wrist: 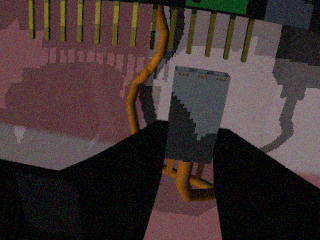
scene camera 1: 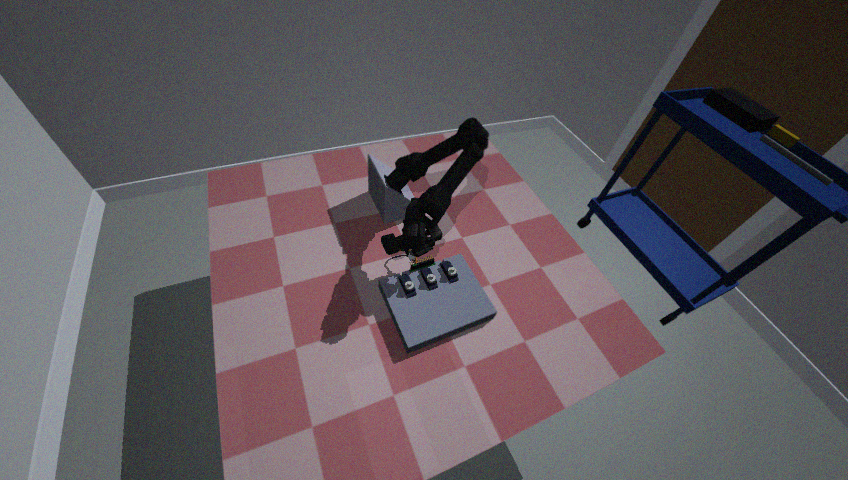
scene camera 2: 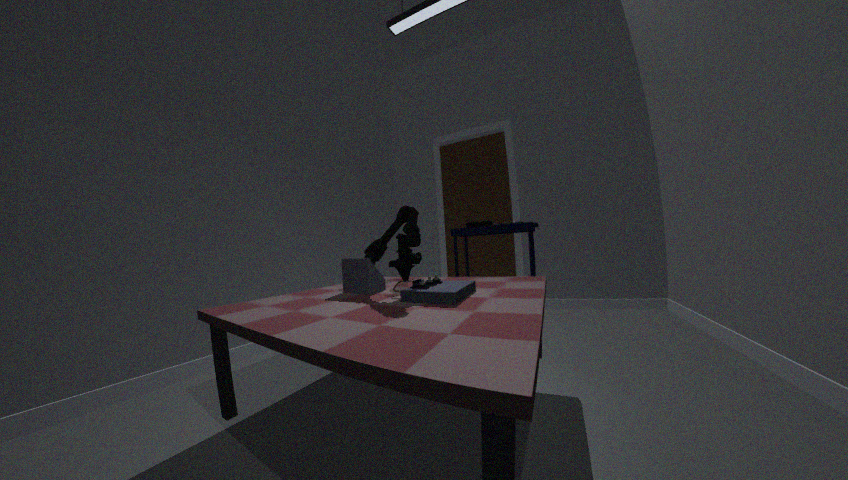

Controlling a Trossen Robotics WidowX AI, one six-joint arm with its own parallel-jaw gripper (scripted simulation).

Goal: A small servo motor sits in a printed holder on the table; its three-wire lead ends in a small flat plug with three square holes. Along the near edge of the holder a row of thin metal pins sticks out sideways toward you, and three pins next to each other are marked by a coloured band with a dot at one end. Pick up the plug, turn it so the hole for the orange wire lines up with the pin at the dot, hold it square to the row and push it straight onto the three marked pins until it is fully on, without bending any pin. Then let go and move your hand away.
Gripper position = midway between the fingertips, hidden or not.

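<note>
Grey printed holder (scene camera 2: pixel 449 292), visible. Gripper (scene camera 1: pixel 409 253), visible; wrist view too (wrist: pixel 191 135).
</note>
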